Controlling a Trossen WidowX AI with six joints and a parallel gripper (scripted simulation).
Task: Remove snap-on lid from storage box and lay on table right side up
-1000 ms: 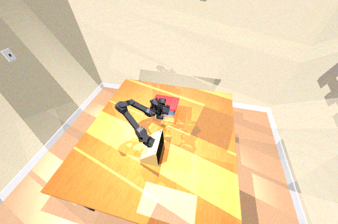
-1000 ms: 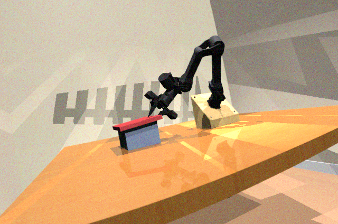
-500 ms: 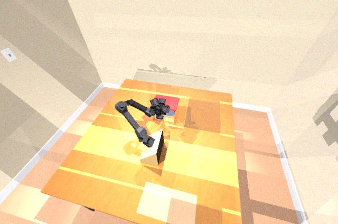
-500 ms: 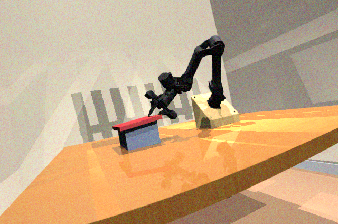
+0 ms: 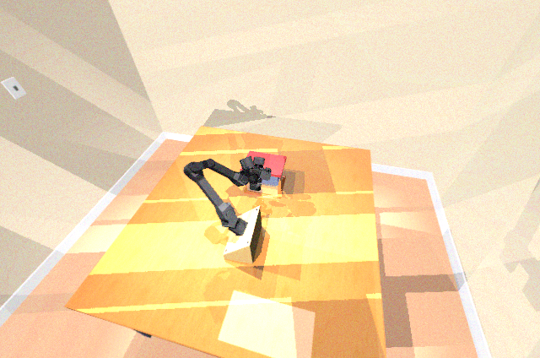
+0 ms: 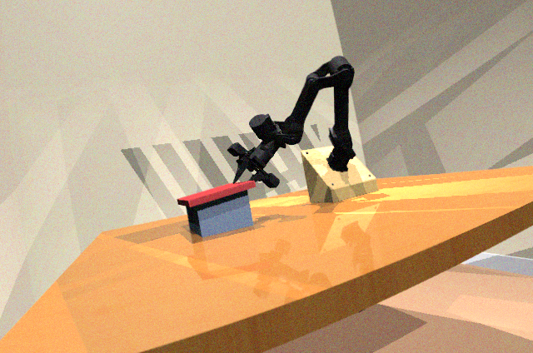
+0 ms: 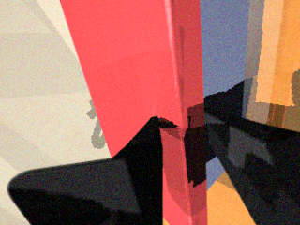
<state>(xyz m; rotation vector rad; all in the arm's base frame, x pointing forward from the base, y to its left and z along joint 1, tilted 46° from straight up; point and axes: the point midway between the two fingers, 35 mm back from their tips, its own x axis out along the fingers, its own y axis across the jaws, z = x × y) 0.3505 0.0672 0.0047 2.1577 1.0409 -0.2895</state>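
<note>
Now: the lid 8 cm ahead of my gripper tip and 1 cm to the left of it. Also, from my gripper tip: storage box: 8 cm ahead, 6 cm below, 1 cm to the left.
</note>
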